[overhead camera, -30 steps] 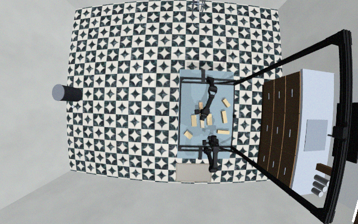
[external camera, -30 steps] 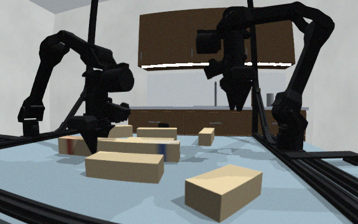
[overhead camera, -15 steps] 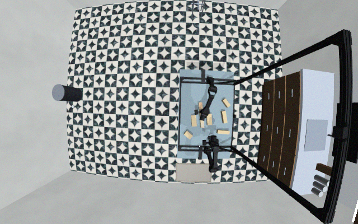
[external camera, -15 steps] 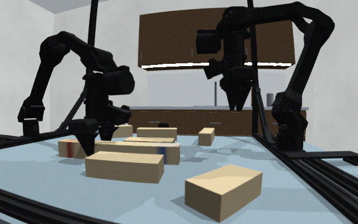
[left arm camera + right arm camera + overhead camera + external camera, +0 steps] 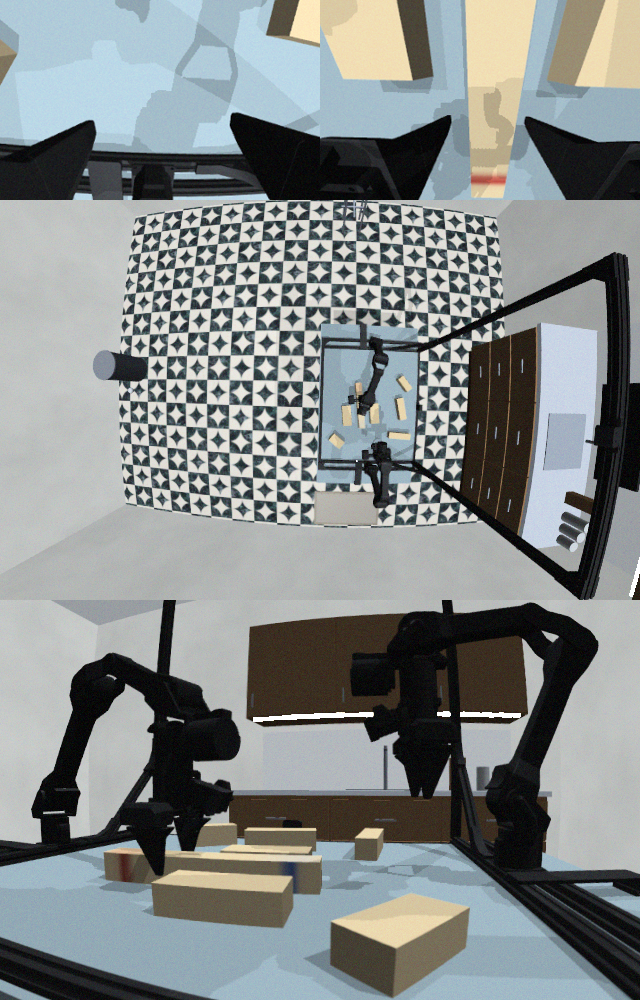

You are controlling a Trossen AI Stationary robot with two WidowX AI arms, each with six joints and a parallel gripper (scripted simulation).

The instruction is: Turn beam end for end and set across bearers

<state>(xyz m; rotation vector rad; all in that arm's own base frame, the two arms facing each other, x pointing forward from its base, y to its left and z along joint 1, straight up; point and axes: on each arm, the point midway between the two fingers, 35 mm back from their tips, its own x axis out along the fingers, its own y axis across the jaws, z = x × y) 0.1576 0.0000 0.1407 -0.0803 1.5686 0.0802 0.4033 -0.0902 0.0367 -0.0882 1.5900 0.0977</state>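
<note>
Right now the beam is 30 cm to the right of my left hand, 14 cm below it and 9 cm ahead of it.
</note>
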